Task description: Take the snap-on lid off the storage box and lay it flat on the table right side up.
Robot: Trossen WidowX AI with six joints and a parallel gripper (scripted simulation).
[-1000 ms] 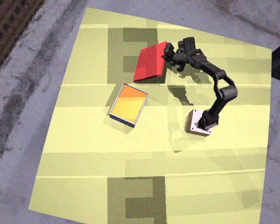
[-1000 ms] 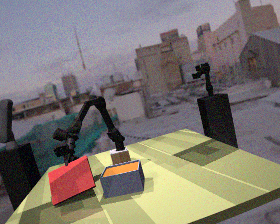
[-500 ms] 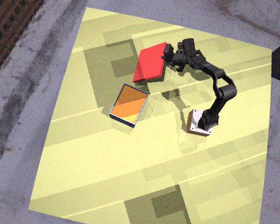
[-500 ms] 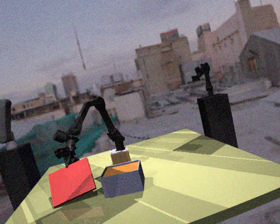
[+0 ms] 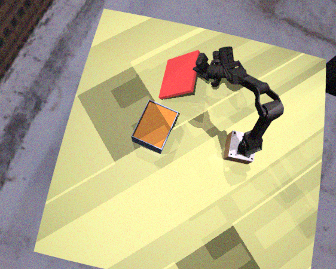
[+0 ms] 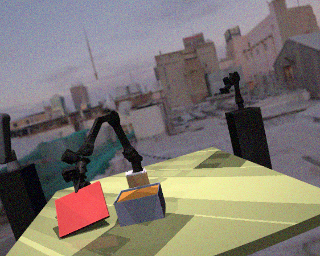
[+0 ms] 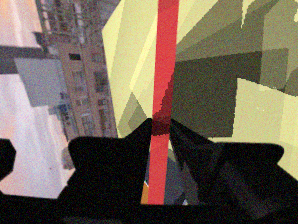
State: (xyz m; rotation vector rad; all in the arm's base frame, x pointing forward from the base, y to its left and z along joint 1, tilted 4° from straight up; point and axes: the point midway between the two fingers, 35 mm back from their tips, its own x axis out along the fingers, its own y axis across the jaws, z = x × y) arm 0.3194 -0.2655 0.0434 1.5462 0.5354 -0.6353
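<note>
My gripper tip is 6 cm short of the red lid, 2 cm to the right of it and 5 cm above it. From my gripper tip the other things lie so: storage box (8 cm ahead, 30 cm to the left, 9 cm below).
</note>
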